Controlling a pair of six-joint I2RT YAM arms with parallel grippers.
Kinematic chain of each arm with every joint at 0, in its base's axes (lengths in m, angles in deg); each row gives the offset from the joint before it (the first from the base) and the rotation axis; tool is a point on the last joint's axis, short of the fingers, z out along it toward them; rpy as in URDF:
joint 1: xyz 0 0 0.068 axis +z
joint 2: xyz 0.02 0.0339 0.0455 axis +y
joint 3: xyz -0.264 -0.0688 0 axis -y
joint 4: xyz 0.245 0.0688 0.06 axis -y
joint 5: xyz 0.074 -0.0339 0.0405 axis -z
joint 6: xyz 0.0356 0 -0.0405 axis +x
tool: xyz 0 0 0 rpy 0 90 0
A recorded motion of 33 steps. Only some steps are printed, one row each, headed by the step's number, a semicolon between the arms.
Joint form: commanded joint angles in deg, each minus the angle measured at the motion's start. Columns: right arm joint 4, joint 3, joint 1, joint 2, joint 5, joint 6; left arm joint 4, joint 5, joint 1, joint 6, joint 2, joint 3.
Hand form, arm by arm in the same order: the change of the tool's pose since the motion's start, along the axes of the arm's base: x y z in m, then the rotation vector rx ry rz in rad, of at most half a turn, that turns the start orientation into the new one. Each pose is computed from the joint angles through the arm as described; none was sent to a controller.
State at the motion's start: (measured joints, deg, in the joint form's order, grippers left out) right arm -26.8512 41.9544 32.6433 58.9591 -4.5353 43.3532; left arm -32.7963 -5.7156 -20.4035 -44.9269 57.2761 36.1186
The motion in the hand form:
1: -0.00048 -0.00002 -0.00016 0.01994 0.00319 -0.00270; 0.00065 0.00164 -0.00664 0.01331 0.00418 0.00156
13: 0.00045 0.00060 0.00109 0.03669 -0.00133 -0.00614; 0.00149 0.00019 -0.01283 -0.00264 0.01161 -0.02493
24: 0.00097 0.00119 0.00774 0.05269 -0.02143 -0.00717; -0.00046 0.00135 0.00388 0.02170 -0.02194 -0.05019
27: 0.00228 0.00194 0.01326 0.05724 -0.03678 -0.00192; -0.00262 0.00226 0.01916 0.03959 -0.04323 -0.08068
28: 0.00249 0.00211 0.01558 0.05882 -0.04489 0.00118; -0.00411 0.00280 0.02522 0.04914 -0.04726 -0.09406
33: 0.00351 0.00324 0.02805 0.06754 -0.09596 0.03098; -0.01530 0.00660 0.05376 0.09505 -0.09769 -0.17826
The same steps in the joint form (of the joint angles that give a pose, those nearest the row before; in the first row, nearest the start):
1: 0.59 -0.34 -0.04 -0.27 -0.65 0.85; 1.26 -0.29 0.47 0.69 0.46 -1.22
13: 1.37 -0.29 -0.09 -0.25 -1.00 1.44; 3.01 1.41 0.47 1.32 1.14 -2.32
24: 1.63 0.58 -0.04 -0.60 -0.99 1.65; 0.01 0.71 0.46 3.65 -0.81 0.27
27: 1.55 1.59 -0.07 -0.51 -1.06 1.24; -3.00 0.71 0.50 5.91 -2.17 2.92
28: 1.54 1.95 -0.06 -0.58 -1.06 1.00; -4.54 0.71 0.50 6.88 -2.69 4.06
33: 1.93 3.74 -0.04 -0.96 -1.57 -0.96; -10.33 1.13 0.51 12.83 -6.27 8.61

